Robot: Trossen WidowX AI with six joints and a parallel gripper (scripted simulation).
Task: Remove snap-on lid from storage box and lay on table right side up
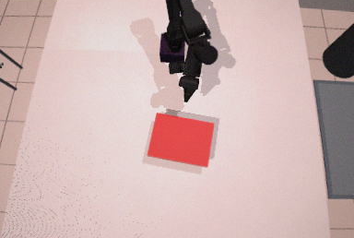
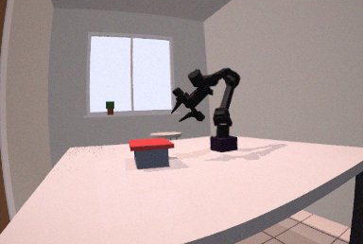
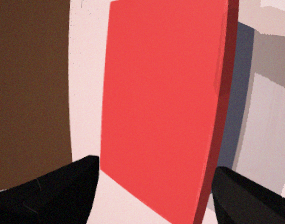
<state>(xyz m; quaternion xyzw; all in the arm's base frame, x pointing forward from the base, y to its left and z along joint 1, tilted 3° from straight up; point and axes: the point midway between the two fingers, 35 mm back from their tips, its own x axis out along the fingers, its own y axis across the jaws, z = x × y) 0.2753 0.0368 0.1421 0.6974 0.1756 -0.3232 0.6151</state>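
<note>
Now: gripper tip 12 cm short of the red lid, 2 cm to the left of it and 11 cm above it. Also, from my gripper tip: storage box 12 cm ahead, 2 cm to the right, 15 cm below.
</note>
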